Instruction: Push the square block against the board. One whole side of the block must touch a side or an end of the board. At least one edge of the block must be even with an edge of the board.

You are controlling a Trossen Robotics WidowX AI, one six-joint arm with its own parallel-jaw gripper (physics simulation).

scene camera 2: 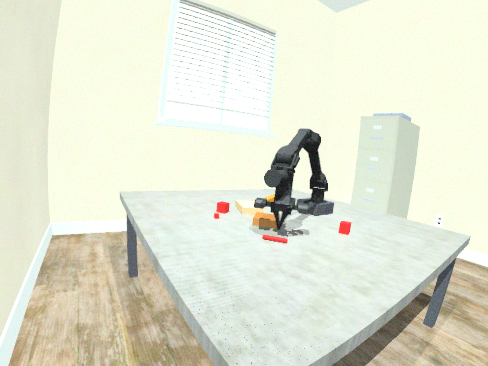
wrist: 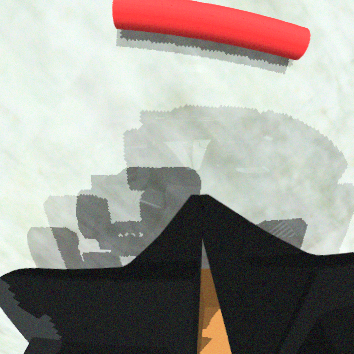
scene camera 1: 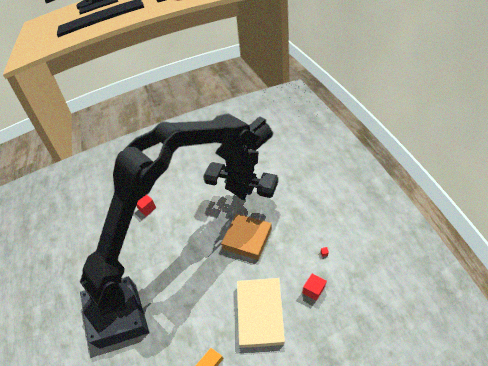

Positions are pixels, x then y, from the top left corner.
Labels:
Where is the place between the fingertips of my gripper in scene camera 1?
At 243, 198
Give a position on a square block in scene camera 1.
246, 236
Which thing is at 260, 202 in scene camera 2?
My gripper.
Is my gripper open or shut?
Shut.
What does my gripper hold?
Nothing.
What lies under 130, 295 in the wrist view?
My gripper.

